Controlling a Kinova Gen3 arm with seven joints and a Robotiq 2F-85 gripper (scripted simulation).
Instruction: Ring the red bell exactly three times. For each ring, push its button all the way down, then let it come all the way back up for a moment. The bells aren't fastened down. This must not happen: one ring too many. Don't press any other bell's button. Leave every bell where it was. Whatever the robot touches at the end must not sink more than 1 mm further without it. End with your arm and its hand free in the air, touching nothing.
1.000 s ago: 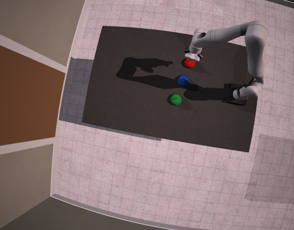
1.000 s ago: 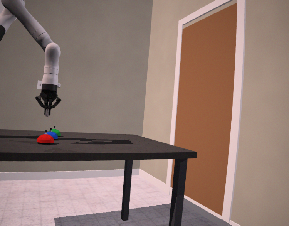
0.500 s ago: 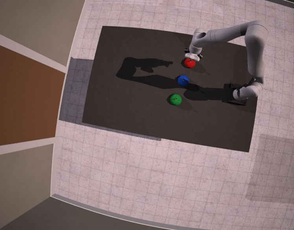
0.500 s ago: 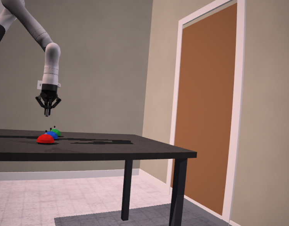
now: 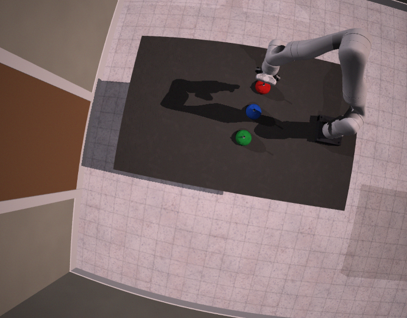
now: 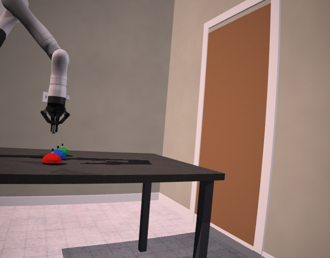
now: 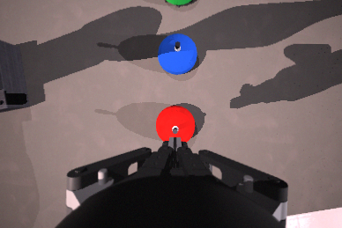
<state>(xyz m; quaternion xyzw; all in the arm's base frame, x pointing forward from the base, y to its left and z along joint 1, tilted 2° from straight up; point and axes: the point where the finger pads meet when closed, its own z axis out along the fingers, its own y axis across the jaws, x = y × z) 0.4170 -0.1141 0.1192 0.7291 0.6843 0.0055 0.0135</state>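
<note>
Right now the red bell is 11 cm below my hand. The rest, counted from my hand: blue bell: 1 cm ahead, 15 cm to the left, 11 cm below; green bell: 2 cm ahead, 30 cm to the left, 11 cm below.
</note>
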